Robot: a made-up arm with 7 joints.
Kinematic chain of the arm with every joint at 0, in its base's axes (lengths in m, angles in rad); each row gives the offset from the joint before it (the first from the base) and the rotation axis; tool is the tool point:
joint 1: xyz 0 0 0.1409 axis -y
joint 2: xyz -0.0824 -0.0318 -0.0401 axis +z
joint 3: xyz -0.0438 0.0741 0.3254 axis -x
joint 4: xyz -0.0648 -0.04 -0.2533 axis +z
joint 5: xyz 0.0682 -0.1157 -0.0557 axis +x
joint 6: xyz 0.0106 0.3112 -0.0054 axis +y
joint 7: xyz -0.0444 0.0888 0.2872 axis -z
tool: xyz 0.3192 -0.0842 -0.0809
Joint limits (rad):
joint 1: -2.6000..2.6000
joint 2: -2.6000..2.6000
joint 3: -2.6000..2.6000
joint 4: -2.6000..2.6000
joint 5: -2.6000..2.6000
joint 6: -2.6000..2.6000
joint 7: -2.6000..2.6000
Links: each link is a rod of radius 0.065 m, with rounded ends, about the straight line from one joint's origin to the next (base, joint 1, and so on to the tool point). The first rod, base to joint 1, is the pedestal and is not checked.
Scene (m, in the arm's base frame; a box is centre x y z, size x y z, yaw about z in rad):
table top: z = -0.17
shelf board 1: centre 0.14 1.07 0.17 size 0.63 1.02 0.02 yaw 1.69
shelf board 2: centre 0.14 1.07 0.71 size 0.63 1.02 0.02 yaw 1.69
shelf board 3: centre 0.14 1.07 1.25 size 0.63 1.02 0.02 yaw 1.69
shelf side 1: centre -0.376 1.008 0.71 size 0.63 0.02 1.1 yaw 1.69
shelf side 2: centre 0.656 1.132 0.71 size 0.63 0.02 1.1 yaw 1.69
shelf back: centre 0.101 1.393 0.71 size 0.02 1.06 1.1 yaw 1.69
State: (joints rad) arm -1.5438 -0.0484 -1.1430 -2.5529 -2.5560 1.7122 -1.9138
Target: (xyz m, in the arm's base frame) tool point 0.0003 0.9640 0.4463
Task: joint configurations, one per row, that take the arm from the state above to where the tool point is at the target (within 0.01 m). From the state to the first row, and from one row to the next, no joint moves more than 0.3 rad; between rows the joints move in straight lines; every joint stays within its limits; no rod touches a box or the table.
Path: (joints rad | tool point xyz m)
1: -1.6144 -0.0771 -1.0301 -2.4614 -2.5670 1.7256 -1.6329 | 0.3013 0.8535 0.9452
2: -1.6850 -0.1059 -0.9171 -2.3698 -2.5780 1.7390 -1.3520 | 0.3071 0.7722 0.9545
3: -1.7557 -0.1346 -0.8042 -2.2783 -2.5890 1.7523 -1.0710 | 0.3223 0.6721 0.9511
4: -1.8263 -0.1634 -0.6912 -2.1867 -2.6000 1.7657 -0.7901 | 0.3452 0.5591 0.9295
5: -1.8421 -0.2274 -0.4060 -2.2900 -2.6000 1.9185 -0.5675 | 0.3293 0.5862 0.8017
6: -1.8578 -0.2914 -0.1208 -2.3934 -2.6000 2.0712 -0.3450 | 0.2623 0.5986 0.6617
7: -1.8736 -0.3554 0.1644 -2.4967 -2.6000 2.2240 -0.1224 | 0.1598 0.5622 0.5363
8: -1.8894 -0.4193 0.4495 -2.6000 -2.6000 2.3767 0.1002 | 0.0599 0.4668 0.4463
9: -1.8328 -0.4483 0.2951 -2.6000 -2.6000 2.2753 -0.1679 | 0.0453 0.5858 0.4473
10: -1.7763 -0.4772 0.1406 -2.6000 -2.6000 2.1738 -0.4360 | 0.0391 0.6973 0.4545
11: -1.7198 -0.5061 -0.0139 -2.6000 -2.6000 2.0723 -0.7040 | 0.0323 0.7980 0.4628
12: -1.6632 -0.5350 -0.1684 -2.6000 -2.6000 1.9708 -0.9721 | 0.0191 0.8868 0.4635
13: -1.6067 -0.5639 -0.3228 -2.6000 -2.6000 1.8694 -1.2402 | 0.0003 0.9640 0.4463

